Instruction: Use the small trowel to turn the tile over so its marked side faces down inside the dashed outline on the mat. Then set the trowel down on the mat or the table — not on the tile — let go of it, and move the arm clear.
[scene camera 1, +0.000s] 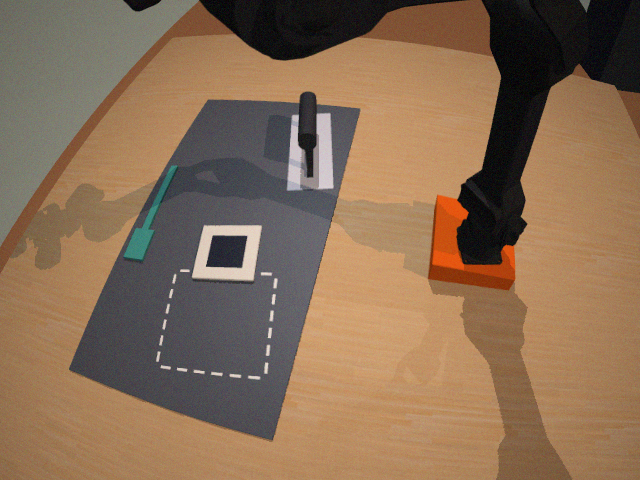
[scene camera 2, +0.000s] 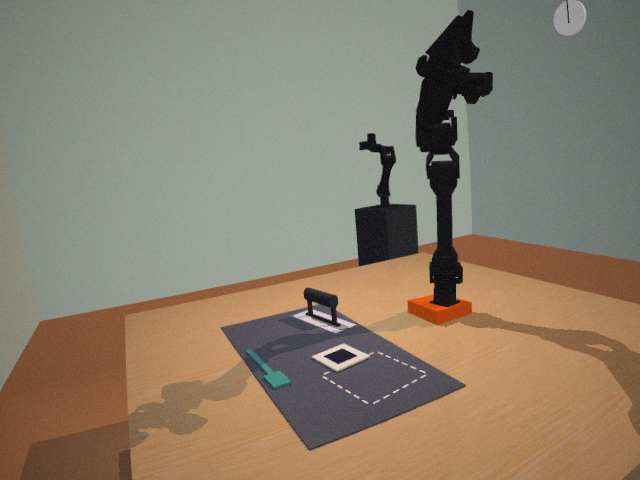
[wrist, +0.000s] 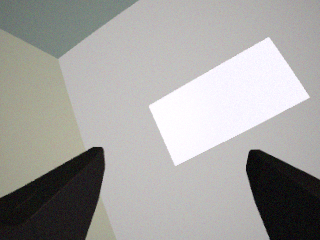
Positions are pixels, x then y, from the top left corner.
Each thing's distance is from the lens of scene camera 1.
teal trowel (scene camera 1: 138, 246): 74 cm
tile (scene camera 1: 226, 252): 68 cm
mat (scene camera 1: 233, 162): 81 cm
The marked spots on the mat and the tile are 20 cm apart.
